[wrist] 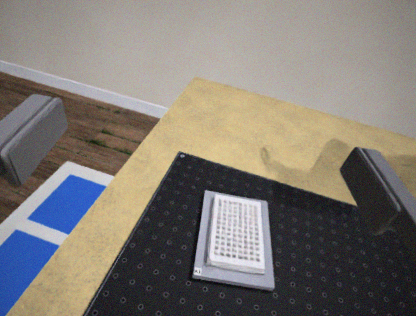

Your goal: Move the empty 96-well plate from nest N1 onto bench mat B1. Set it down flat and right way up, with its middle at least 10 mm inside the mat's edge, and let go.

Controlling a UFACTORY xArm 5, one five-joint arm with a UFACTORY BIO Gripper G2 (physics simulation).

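Frame: origin at the arm's base, x back, y right, z up, level; centimetres.
Where they show: end effector, tool point: (211, 163).
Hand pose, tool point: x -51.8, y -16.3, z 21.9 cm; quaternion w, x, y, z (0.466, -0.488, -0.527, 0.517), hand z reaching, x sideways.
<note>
After its pixels a point has its place.
The white 96-well plate (236, 231) @[x -66.9, y -9.4, z -5.5 cm] lies flat, wells up, in the grey nest (200, 250) @[x -63.1, y -14.6, z -6.7 cm] at the lower middle of the wrist view. The nest carries a small white label at its lower left corner; its lettering is hard to read. My gripper (205, 162) @[x -51.8, y -16.3, z 21.9 cm] is open wide, with one finger at the left edge of the view and the other at the right. Nothing is between the fingers. They stand above and well apart from the plate. The blue bench mat B1 does not show on the board in this view.
The nest stands on a black perforated board (150, 235) @[x -64.6, y -22.8, z -7.9 cm] on the yellow tabletop (200, 107) @[x -108.0, y -21.0, z -9.2 cm]. A shadow falls on the tabletop behind the board. Left of the table, blue panels with white borders (70, 202) lie over the wooden floor. A pale wall rises behind.
</note>
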